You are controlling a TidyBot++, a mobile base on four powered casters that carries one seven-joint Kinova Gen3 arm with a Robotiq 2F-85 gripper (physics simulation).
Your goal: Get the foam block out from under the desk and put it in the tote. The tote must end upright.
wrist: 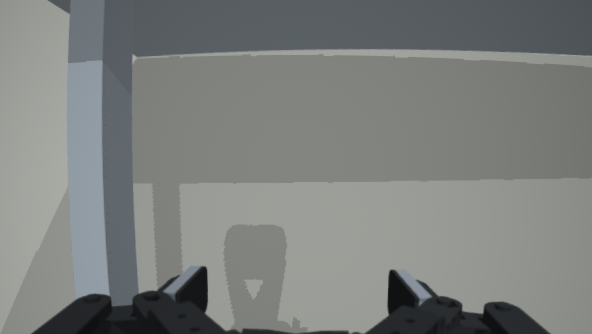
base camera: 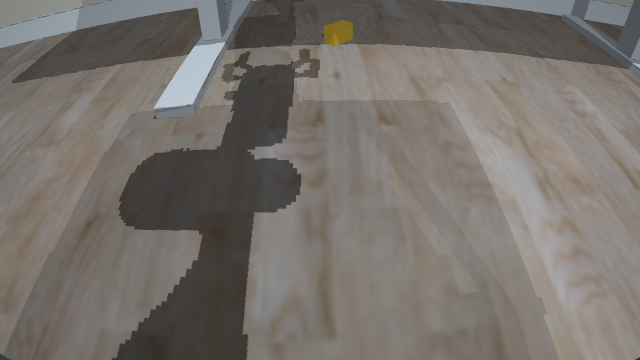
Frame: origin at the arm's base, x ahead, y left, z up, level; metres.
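Where they show: gripper, fingertip midpoint: (wrist: 297, 289).
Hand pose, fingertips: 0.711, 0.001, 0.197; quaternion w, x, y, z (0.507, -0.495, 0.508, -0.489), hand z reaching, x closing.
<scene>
After its pixels a point has its place, as x, y, z.
The yellow foam block (base camera: 338, 33) @[0.931, -0.036, -0.366] lies on the floor near the top of the base camera view, at the edge of the desk's shadow and to the right of the left desk foot. It does not show in the wrist view. The underside of the desk (wrist: 350, 25) @[1.224, -0.102, 0.529] shows at the top of the wrist view. My gripper (wrist: 297, 289) @[0.711, 0.001, 0.197] is open, with its fingers wide apart and the wall behind them. The gripper itself does not show in the base camera view, where an arm-shaped shadow falls on the floor. The tote does not show in either view.
The left desk foot (base camera: 187, 77) reaches forward on the floor, left of the block. The right desk foot (base camera: 600, 42) @[1.099, -0.930, -0.380] is at the far right. The left desk leg (wrist: 87, 165) @[0.951, 0.268, 0.256] stands upright left of my gripper. The wall (wrist: 375, 220) @[1.407, -0.183, 0.103] is behind the desk.
</scene>
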